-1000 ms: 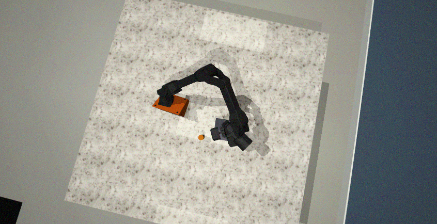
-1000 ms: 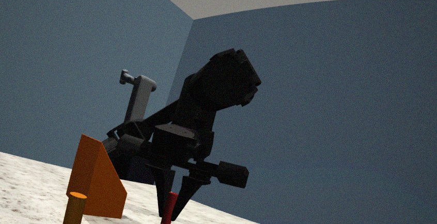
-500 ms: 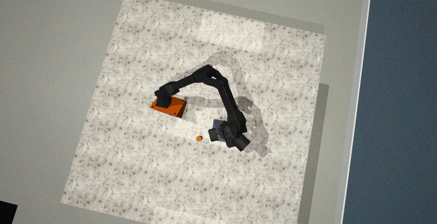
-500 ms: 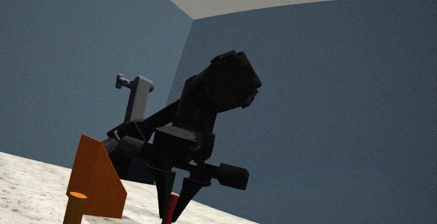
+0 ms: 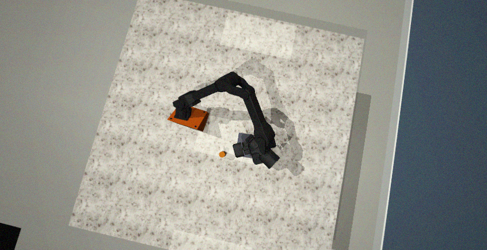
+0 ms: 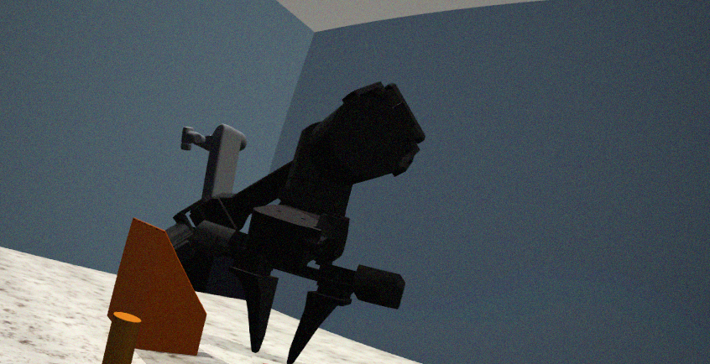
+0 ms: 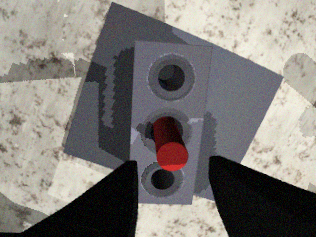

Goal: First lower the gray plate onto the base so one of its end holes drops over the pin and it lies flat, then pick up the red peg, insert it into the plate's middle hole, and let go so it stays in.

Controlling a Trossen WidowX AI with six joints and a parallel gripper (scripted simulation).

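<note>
The red peg lies 5 cm below my gripper tip. The rest, counted from my gripper tip: small orange cylinder (14 cm behind, 7 cm to the right, 6 cm below); base (9 cm below, 1 cm to the left, 1 cm behind); gray plate (5 cm below).
</note>
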